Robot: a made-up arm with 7 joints. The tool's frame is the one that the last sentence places. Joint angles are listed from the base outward.
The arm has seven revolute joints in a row. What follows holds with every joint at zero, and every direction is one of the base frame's.
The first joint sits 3 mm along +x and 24 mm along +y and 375 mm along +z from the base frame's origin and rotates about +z.
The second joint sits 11 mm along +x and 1 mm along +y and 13 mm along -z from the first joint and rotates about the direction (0, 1, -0.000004).
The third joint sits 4 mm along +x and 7 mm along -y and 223 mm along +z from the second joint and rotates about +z.
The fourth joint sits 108 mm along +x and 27 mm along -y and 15 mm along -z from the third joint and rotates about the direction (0, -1, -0.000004).
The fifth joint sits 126 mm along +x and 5 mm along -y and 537 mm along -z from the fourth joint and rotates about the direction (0, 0.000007, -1).
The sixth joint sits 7 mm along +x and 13 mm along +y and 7 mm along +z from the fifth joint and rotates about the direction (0, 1, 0.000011).
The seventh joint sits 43 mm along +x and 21 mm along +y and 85 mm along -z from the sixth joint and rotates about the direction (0, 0.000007, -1).
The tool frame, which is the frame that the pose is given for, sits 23 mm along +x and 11 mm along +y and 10 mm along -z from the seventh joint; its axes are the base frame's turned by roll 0.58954, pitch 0.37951 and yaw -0.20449 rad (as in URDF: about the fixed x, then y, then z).
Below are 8 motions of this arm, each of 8 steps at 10 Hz.
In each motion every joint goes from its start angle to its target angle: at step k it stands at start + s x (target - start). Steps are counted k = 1, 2, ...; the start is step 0. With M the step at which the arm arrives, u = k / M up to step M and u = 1 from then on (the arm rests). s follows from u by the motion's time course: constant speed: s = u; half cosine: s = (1 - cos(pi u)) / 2; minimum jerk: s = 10 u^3 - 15 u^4 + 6 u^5.
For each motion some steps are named. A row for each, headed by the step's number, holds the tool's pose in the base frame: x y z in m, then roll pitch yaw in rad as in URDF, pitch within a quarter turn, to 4 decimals.
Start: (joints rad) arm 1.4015 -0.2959 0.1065 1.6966 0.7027 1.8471 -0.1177
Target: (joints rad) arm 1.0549 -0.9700 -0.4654 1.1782 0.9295 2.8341 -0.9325
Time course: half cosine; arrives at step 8
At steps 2, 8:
2: 0.0280 0.5234 0.9058 1.2379 0.1677 1.9066
8: 0.2833 0.0838 0.9017 1.3770 -0.3321 2.4982

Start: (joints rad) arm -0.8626 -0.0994 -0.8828 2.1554 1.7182 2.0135 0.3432
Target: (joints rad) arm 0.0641 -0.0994 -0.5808 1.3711 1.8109 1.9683 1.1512
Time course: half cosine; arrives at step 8
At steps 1, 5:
1: -0.0288 -0.4303 1.0448 2.0684 -0.0450 -0.8702
5: 0.4350 -0.4434 0.8171 2.8018 0.6815 0.2581

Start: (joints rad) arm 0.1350 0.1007 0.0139 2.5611 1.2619 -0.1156 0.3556
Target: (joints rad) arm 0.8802 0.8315 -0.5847 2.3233 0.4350 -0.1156 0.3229
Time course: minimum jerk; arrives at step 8
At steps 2, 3, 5, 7, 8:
2: 0.4679 0.0038 1.1213 3.0157 -0.1094 -1.1085
3: 0.5654 0.0745 1.0555 2.8194 -0.2110 -1.1469
5: 0.7148 0.3269 0.8240 2.2882 -0.6706 -1.0036
7: 0.7229 0.4769 0.6639 1.8310 -0.9731 -0.6347
8: 0.7216 0.4855 0.6537 1.7917 -0.9897 -0.5984

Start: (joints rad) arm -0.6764 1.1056 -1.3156 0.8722 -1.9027 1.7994 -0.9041
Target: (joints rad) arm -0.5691 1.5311 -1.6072 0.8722 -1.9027 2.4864 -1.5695
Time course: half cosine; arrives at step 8
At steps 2, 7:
2: -0.4138 -0.4276 0.3485 -2.7164 -0.4059 2.7536
7: -0.3062 -0.4171 0.4945 -1.5458 -0.6815 1.6840

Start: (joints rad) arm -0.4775 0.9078 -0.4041 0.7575 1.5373 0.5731 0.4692
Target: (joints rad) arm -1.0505 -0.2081 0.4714 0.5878 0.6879 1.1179 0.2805
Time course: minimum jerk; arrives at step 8
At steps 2, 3, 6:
2: 0.1657 -0.3556 -0.1958 0.2226 0.6487 -3.0678
3: 0.2800 -0.3414 -0.1484 0.1661 0.8912 -2.9199
6: 0.4988 -0.3154 0.1660 0.8833 0.9974 -1.4429

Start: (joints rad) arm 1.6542 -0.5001 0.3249 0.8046 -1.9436 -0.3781 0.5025
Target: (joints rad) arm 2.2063 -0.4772 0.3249 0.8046 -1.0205 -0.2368 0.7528
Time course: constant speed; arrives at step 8
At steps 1, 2, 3, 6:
1: -0.3172 0.5392 0.4825 -0.4190 -0.2199 -2.9256
2: -0.3602 0.5176 0.4911 -0.3826 -0.3491 -2.9276
3: -0.4005 0.4934 0.5003 -0.3320 -0.4749 -2.9395
6: -0.5042 0.4089 0.5290 -0.0494 -0.8119 -3.0866

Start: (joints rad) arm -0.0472 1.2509 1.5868 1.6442 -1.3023 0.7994 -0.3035
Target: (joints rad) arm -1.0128 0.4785 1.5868 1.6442 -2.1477 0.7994 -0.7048
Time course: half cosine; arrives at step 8
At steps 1, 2, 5, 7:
1: 0.3913 0.7297 0.4456 0.3781 -0.4118 1.5846
2: 0.4570 0.6859 0.4668 0.1600 -0.3667 1.5885
5: 0.6925 0.3948 0.5730 -0.7752 0.1244 1.2831
7: 0.7435 0.2317 0.6263 -1.2366 0.3916 0.8940

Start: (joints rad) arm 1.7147 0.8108 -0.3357 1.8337 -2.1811 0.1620 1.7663
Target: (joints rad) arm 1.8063 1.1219 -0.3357 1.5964 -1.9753 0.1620 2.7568
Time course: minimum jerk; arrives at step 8
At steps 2, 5, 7, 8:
2: 0.1209 0.8402 0.1687 0.0844 -0.6597 1.7416
5: 0.1162 0.7410 -0.0368 0.6779 -0.4524 1.0053
7: 0.1220 0.6806 -0.1113 0.7886 -0.3150 0.7436
8: 0.1225 0.6765 -0.1156 0.7932 -0.3067 0.7278

